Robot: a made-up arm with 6 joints.
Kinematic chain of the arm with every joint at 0, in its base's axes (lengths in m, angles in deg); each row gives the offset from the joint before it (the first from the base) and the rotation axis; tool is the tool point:
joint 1: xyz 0 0 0.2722 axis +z
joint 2: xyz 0 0 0 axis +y
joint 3: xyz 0 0 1.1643 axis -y
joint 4: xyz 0 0 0 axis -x
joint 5: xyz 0.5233 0 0 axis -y
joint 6: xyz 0 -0.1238 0 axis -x
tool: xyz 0 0 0
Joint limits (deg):
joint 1: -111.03..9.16
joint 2: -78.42..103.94
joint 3: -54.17..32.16
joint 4: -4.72..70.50
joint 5: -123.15..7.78
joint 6: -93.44..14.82
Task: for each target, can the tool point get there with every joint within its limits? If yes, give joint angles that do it. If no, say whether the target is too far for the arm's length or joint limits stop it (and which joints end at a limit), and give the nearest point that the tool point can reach.
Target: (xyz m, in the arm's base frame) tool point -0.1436 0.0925 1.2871
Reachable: yes | joints -72.66 -34.23 -34.83 27.82 -76.52 -17.54
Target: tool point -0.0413 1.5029 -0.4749
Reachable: no: joint limits stop it (at a limit: joint 2, joint 3, joint 4) | nearest point -0.0394 1.4339 0.9548 | short by 1.431 m
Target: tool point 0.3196 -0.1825 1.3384
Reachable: yes | joints -13.63 -8.26 -25.26 34.45 -25.07 -64.14
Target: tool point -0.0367 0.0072 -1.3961
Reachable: no: joint limits stop it (at a limit: joint 1, joint 2, joint 4) | nearest point -0.3230 -0.7250 -0.4250 | short by 1.249 m
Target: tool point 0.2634 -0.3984 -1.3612
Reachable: no: joint limits stop it (at a limit: joint 2, joint 4) | nearest point 0.4952 -0.7490 -0.4912 | short by 0.966 m
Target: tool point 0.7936 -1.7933 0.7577
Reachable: no: too far | nearest point 0.6240 -1.4101 0.6539 | short by 0.432 m
